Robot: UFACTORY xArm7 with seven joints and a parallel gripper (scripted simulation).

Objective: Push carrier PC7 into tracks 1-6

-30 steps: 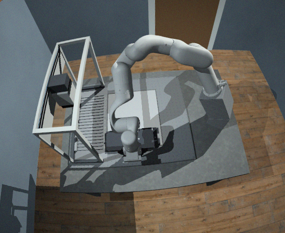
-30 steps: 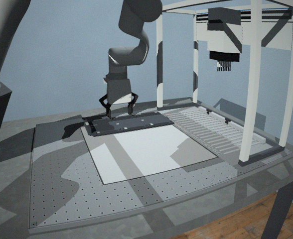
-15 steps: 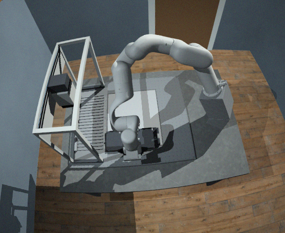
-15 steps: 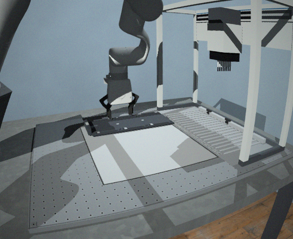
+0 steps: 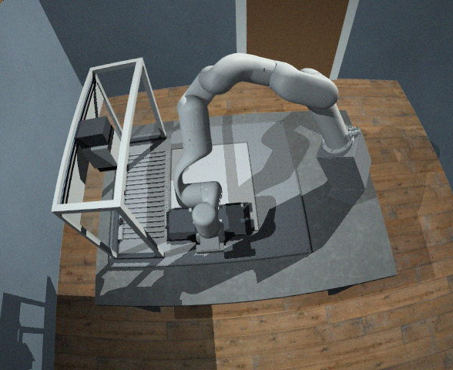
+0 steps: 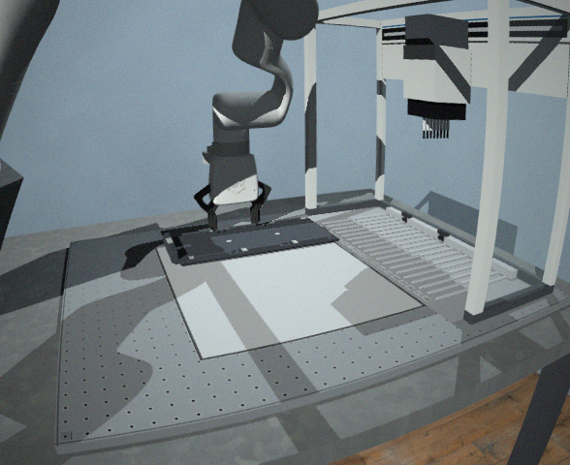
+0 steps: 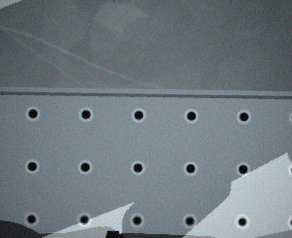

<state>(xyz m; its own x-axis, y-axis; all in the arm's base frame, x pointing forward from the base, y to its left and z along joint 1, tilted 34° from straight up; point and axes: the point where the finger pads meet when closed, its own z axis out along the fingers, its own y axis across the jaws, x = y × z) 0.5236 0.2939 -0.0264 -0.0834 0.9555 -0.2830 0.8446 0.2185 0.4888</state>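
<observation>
Now: the carrier PC7 90 mm to the right of my hand and 20 mm ahead of it. The rest, counted from my hand: dark pipetting head 360 mm ahead, 330 mm above, 210 mm to the right.
</observation>
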